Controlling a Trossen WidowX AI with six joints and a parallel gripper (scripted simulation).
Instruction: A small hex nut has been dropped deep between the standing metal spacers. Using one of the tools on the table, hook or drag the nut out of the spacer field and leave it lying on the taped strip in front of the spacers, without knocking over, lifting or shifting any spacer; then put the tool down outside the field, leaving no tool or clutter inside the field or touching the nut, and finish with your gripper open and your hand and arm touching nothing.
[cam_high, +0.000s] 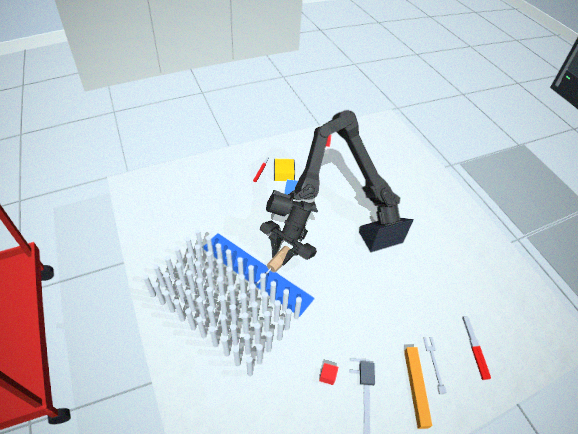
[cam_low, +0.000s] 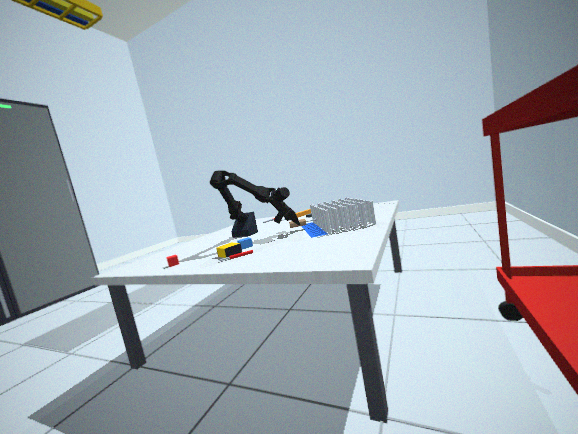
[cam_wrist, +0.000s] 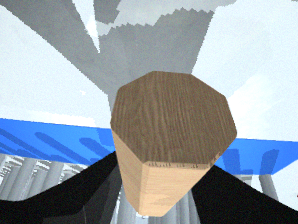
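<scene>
The blue taped strip is 7 cm ahead of my gripper tip and 3 cm below it. Also, from my gripper tip: orange bar 27 cm behind, 48 cm to the left, 2 cm below; blue block 13 cm behind, 31 cm to the right, 1 cm below; metal rod 8 cm ahead, 6 cm to the left.
</scene>
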